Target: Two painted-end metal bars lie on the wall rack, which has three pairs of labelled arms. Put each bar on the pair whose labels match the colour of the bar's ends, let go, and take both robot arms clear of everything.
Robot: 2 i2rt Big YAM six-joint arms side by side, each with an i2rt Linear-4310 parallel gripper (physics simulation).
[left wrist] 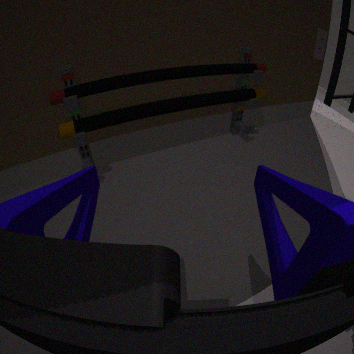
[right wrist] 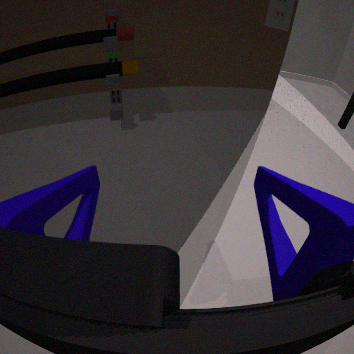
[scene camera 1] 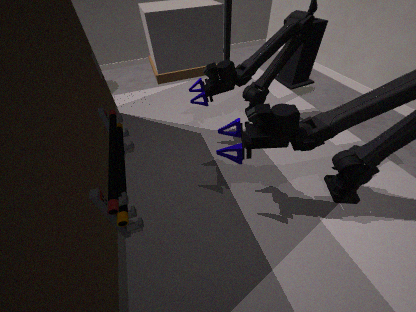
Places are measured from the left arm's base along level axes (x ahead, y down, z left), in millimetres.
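Pixels of known places: left gripper, fingertip midpoint: (left wrist: 176,174) (scene camera 1: 217,141); right gripper, fingertip midpoint: (right wrist: 176,174) (scene camera 1: 189,96); left arm's base, origin of the base link: (scene camera 1: 340,189).
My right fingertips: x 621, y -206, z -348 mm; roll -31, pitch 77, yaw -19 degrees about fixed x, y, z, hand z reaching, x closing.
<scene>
Ahead of a thing's pixels: the offset from my right fingertips to its top centre. "pt": to the spot under its first point.
The red-ended bar {dz +372, dx +208, dy -16 mm} (scene camera 1: 114,160) (left wrist: 165,74) (right wrist: 75,41) lies across the top pair of rack arms, by the red labels. The yellow-ended bar {dz +368, dx +212, dy +54 mm} (scene camera 1: 123,218) (left wrist: 165,106) (right wrist: 75,73) lies below and in front of it, on the middle pair, by the green labels. The wall rack (left wrist: 86,154) (right wrist: 116,113) has a bottom pair with orange-yellow labels, which holds no bar. My left gripper (scene camera 1: 217,141) (left wrist: 176,174) is open and empty, away from the rack. My right gripper (scene camera 1: 190,95) (right wrist: 176,174) is open and empty, also apart from rack and bars.
The brown wall (scene camera 1: 50,150) (left wrist: 165,30) (right wrist: 200,50) stands behind the rack. A wall outlet {pt dz -138, dx +479, dy -93 mm} (left wrist: 321,44) (right wrist: 279,14) is to the right of the rack in the wrist views. A grey box (scene camera 1: 185,37) and a black pole (scene camera 1: 227,30) stand at the back.
</scene>
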